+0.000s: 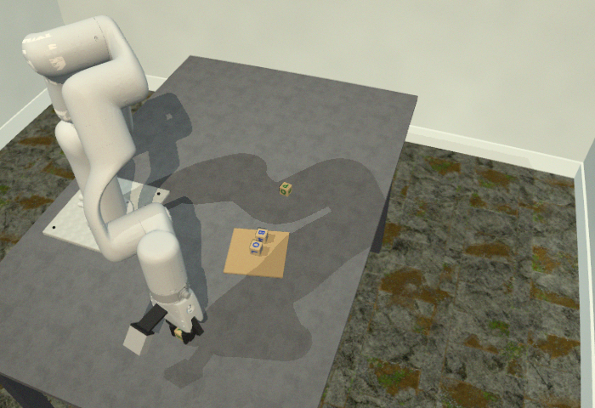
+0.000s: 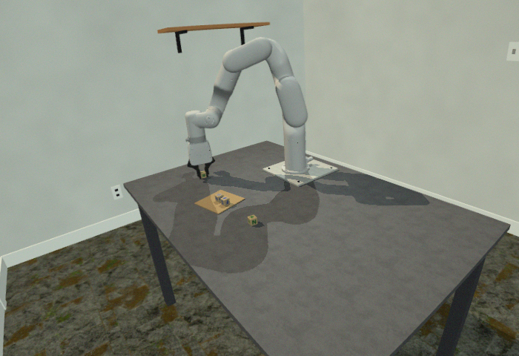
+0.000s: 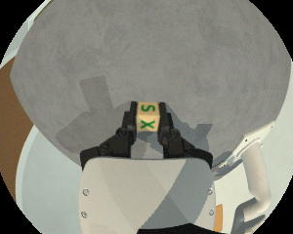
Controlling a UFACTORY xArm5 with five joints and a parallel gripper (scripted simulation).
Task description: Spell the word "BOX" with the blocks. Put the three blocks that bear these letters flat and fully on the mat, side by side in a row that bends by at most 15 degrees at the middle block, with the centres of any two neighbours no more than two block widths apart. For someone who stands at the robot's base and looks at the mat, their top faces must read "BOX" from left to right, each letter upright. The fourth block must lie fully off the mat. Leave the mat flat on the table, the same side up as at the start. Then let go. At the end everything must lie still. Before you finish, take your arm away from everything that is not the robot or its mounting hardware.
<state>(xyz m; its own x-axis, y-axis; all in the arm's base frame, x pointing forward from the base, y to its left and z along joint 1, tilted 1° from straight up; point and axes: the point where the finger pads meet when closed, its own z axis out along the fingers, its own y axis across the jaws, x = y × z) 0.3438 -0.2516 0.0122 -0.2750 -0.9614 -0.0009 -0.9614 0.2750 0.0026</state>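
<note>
My hand is 60 mm short of the O block and 260 mm to the right of it. Round my hand: X block 10 mm below; then B block 60 mm ahead, 310 mm to the left; then tan mat 70 mm ahead, 270 mm to the left, 20 mm below.
</note>
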